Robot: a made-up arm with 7 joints.
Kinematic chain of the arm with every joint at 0, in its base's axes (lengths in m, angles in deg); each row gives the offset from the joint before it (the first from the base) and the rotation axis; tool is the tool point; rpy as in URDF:
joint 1: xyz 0 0 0.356 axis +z
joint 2: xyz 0 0 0 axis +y
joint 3: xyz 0 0 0.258 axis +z
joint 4: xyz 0.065 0 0 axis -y
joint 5: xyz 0.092 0 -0.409 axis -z
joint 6: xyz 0 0 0 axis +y
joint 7: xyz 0.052 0 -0.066 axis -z
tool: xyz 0 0 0 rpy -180 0 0
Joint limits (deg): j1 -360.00..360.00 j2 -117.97..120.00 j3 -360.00..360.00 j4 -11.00..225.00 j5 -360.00..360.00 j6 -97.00..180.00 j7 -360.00..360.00
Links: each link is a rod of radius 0.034 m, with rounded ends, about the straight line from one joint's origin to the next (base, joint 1, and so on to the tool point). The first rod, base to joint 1, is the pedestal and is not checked.
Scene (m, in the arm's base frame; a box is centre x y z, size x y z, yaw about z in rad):
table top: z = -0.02
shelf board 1: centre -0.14 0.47 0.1 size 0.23 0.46 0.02 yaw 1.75
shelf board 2: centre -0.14 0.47 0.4 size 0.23 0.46 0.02 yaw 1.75
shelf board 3: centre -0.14 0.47 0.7 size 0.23 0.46 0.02 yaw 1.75
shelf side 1: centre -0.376 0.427 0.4 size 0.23 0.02 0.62 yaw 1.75
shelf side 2: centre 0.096 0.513 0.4 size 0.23 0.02 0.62 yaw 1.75
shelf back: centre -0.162 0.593 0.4 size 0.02 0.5 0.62 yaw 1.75
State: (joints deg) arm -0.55 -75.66 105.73 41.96 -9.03 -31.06 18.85
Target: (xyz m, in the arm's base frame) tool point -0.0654 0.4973 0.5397
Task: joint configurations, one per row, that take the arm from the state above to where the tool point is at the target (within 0.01 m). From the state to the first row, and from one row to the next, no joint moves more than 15 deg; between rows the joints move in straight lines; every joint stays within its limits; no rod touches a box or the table.
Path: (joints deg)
1: 10.07 -72.07 105.24 27.97 -9.67 -39.97 18.85
2: 20.68 -68.48 104.75 13.98 -10.32 -48.88 18.85
3: 31.30 -64.89 104.26 -0.01 -10.96 -57.79 18.85
4: 29.95 -72.46 92.17 2.48 -8.00 -56.55 18.85
5: 28.61 -80.04 80.08 4.97 -5.03 -55.31 18.85
6: 27.26 -87.62 67.99 7.46 -2.07 -54.06 18.85
7: 25.92 -95.20 55.90 9.95 0.89 -52.82 18.85
8: 16.94 -86.89 61.54 24.34 -0.70 -45.82 18.85
9: 7.96 -78.58 67.17 38.73 -2.30 -38.82 18.85
10: -1.03 -70.27 72.81 53.12 -3.90 -31.82 18.85

